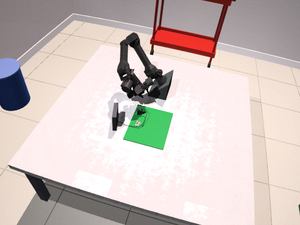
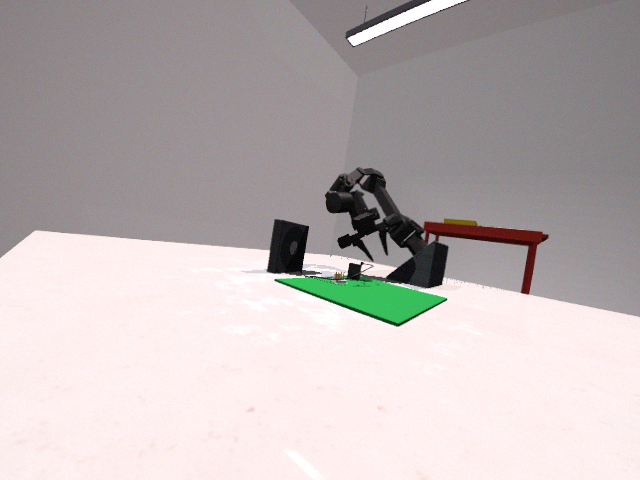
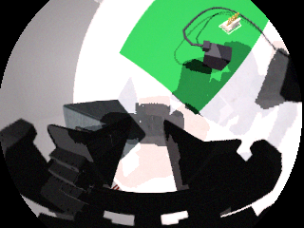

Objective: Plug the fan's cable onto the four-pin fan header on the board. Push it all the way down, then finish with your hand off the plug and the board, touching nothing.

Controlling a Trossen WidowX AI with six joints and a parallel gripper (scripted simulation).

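Right now my gripper tip is 120 mm short of the fan plug, 40 mm above it and 20 mm to the left of it. The rest, counted from my gripper tip: black fan 230 mm ahead, 130 mm to the right; four-pin header 200 mm ahead, 60 mm below, 10 mm to the right; green board 200 mm ahead, 80 mm below, 60 mm to the left.
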